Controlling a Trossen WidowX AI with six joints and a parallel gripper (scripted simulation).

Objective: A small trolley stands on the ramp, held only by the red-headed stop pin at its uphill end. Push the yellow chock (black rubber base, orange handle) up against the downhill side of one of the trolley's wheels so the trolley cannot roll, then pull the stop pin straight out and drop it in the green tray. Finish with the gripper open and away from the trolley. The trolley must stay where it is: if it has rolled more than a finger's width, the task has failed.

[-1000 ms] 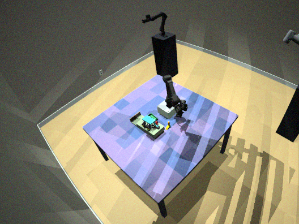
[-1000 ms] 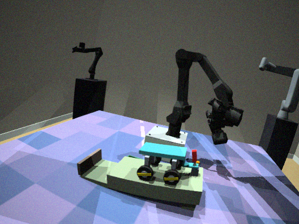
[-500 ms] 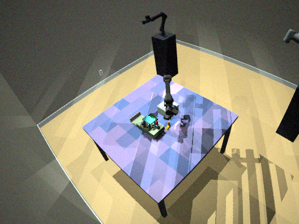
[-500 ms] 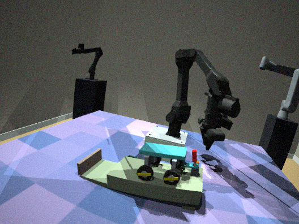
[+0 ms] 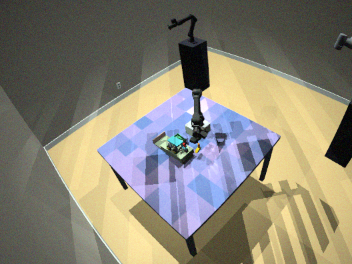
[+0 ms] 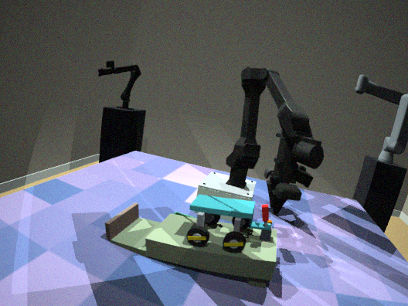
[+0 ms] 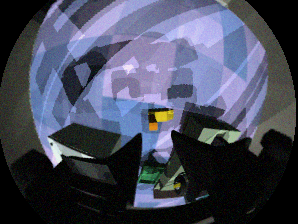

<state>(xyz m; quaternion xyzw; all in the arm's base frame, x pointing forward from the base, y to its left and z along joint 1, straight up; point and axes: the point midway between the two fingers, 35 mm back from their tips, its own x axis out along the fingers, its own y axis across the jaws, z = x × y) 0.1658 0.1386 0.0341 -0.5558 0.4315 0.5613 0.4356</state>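
My gripper tip is 8 cm above the yellow chock and 2 cm short of it. Round my gripper tip: trolley: 16 cm ahead, 12 cm to the right, 1 cm above; then pale green ramp: 16 cm ahead, 12 cm to the right, 5 cm below; then red-headed stop pin: 14 cm ahead, 3 cm above, 2 cm to the right.
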